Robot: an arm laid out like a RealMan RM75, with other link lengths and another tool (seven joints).
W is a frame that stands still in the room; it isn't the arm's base.
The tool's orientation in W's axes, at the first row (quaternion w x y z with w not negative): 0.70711 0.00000 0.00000 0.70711
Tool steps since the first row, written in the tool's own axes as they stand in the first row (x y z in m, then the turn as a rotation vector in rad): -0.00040 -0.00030 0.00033 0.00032 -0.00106 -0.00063; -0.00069 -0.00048 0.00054 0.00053 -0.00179 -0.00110; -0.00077 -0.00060 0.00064 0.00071 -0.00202 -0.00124; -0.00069 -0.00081 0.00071 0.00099 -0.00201 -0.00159; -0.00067 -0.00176 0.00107 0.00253 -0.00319 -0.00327; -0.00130 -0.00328 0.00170 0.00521 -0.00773 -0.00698; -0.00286 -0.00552 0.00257 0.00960 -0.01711 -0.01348; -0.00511 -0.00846 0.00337 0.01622 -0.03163 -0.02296; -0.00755 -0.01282 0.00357 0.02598 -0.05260 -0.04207; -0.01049 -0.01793 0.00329 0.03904 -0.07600 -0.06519; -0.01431 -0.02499 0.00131 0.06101 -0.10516 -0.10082; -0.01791 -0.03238 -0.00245 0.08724 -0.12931 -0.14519
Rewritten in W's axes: 0.00030 -0.00040 0.00033 0.00106 0.00032 -0.00063; 0.00048 -0.00069 0.00054 0.00179 0.00053 -0.00110; 0.00060 -0.00077 0.00064 0.00202 0.00071 -0.00124; 0.00081 -0.00069 0.00071 0.00201 0.00099 -0.00159; 0.00176 -0.00067 0.00107 0.00319 0.00253 -0.00327; 0.00328 -0.00130 0.00170 0.00773 0.00521 -0.00698; 0.00552 -0.00286 0.00257 0.01711 0.00960 -0.01348; 0.00846 -0.00511 0.00337 0.03163 0.01622 -0.02296; 0.01282 -0.00755 0.00357 0.05260 0.02598 -0.04207; 0.01793 -0.01049 0.00329 0.07600 0.03904 -0.06519; 0.02499 -0.01431 0.00131 0.10516 0.06101 -0.10082; 0.03238 -0.01791 -0.00245 0.12931 0.08724 -0.14519
